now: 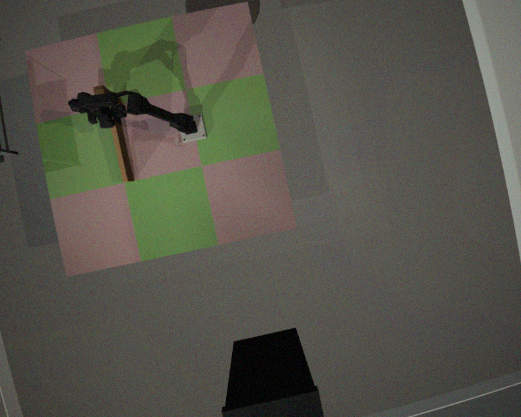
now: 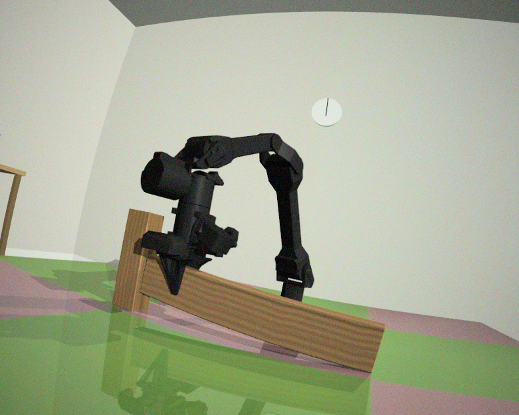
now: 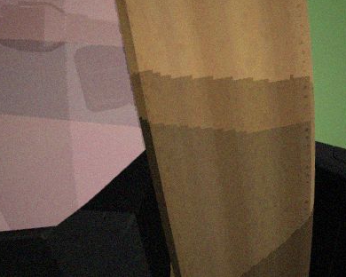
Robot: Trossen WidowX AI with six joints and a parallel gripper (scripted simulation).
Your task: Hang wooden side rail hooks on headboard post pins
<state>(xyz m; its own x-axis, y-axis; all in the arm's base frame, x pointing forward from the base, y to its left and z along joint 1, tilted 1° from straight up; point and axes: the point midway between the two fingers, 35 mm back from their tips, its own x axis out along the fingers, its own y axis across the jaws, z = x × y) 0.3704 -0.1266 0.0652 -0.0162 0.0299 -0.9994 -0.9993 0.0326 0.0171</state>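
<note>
The headboard post is 10 cm to the right of my gripper tip and 4 cm above it.
</note>
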